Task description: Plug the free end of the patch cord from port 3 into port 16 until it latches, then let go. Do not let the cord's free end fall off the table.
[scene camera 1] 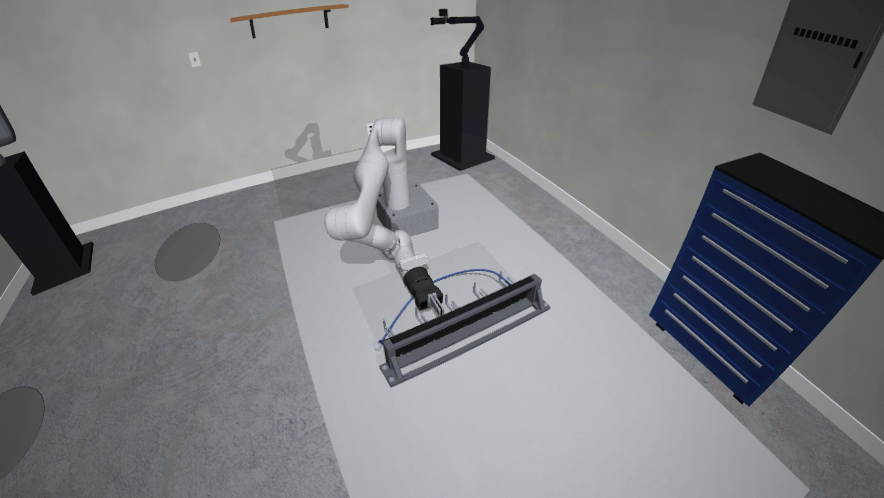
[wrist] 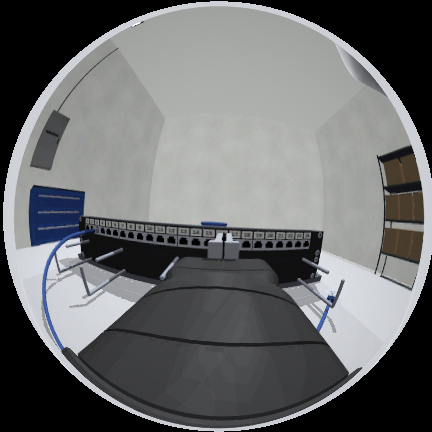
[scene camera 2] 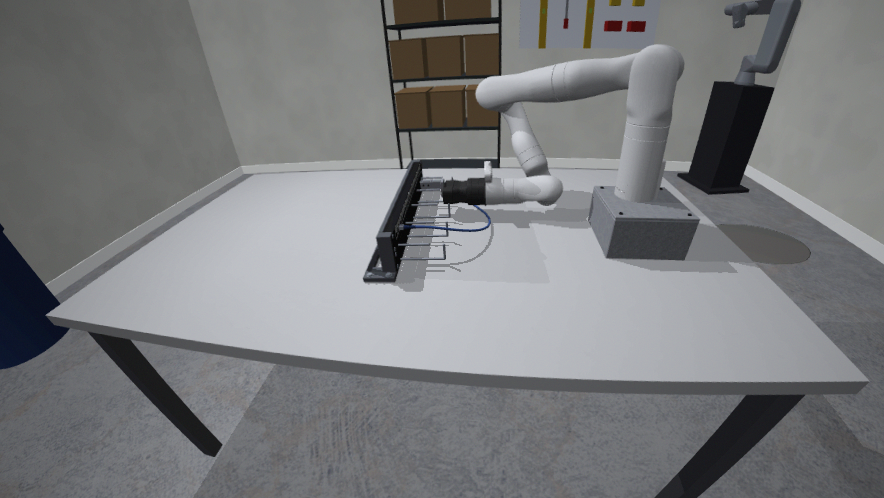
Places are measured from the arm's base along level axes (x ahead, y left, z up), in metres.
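Pixels of known places: gripper, fingertip midpoint: (scene camera 1: 441, 312) (wrist: 223, 241) (scene camera 2: 421, 184); arm's base, link origin: (scene camera 1: 397, 203) (scene camera 2: 633, 194).
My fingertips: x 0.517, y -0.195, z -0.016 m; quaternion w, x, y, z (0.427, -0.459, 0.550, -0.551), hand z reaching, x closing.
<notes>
Ahead of a thing's pixels: the offset from my fingertips to its top centre. "*": to the spot under its first point. Level surfaces: height alone.
A blue patch cord (scene camera 1: 476, 270) (scene camera 2: 490, 220) (wrist: 45, 285) has one end at the low-numbered, left end of the black patch panel @(0.013 m ahead, 0.063 m left, 0.014 m up) (scene camera 1: 463, 312) (scene camera 2: 402, 201) (wrist: 145, 260) in the wrist view, around port 3. It loops out from the panel. Its free end @(* 0.061 m back, 0.170 m right, 0.079 m down) (scene camera 1: 378, 346) (wrist: 331, 298) is by the panel's other end, close to a bent metal rod. It is hidden in scene camera 2. My gripper (scene camera 1: 437, 305) (scene camera 2: 428, 183) (wrist: 223, 241) is shut with nothing between its fingertips. The fingertips are in front of the port row near 16, cover that port in the wrist view, and are away from the free end.
Several bent metal rods (scene camera 2: 444, 251) (wrist: 106, 283) stick out from the panel on the robot's side, below the ports and around the gripper. The panel stands on feet on the light table @(0.087 m down) (scene camera 1: 556, 402) (scene camera 2: 278, 296). The robot's grey base (scene camera 1: 415, 217) (scene camera 2: 649, 238) stands behind the arm.
</notes>
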